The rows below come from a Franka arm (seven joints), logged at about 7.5 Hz.
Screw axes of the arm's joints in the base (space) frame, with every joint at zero. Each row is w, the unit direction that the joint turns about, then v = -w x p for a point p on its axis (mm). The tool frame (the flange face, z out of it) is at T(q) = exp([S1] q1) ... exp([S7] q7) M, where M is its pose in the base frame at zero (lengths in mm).
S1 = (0, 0, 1, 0, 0, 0)
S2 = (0, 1, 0, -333, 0, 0)
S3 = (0, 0, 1, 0, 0, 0)
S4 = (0, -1, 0, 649, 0, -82.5)
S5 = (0, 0, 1, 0, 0, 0)
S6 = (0, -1, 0, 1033, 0, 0)
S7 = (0, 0, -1, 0, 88, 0)
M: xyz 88 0 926 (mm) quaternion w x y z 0 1 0 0
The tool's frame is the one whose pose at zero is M.
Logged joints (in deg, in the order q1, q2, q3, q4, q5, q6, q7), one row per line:
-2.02 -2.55 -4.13 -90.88 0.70 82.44 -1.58
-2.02 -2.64 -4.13 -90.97 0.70 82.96 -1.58
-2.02 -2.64 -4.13 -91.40 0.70 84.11 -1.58
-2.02 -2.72 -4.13 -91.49 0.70 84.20 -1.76
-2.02 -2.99 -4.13 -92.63 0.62 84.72 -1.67
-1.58 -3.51 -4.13 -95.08 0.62 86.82 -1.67
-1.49 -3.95 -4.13 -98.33 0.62 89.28 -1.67
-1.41 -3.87 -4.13 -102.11 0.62 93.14 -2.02
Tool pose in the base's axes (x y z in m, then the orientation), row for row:
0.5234 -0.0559 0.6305 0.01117 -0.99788 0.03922 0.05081
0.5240 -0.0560 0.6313 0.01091 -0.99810 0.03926 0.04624
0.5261 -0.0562 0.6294 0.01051 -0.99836 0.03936 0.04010
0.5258 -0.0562 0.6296 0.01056 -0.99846 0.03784 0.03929
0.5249 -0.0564 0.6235 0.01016 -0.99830 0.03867 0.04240
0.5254 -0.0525 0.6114 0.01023 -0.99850 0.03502 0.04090
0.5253 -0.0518 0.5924 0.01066 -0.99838 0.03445 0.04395
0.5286 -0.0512 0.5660 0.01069 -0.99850 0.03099 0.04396
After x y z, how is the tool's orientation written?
As a quaternion, w x y z.
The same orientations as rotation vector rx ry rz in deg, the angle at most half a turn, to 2 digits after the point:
-178.35 7.01 9.08
-178.42 7.02 8.27
-178.51 7.04 7.17
-178.52 6.77 7.03
-178.54 6.92 7.58
-178.57 6.26 7.31
-178.50 6.16 7.86
-178.52 5.54 7.86

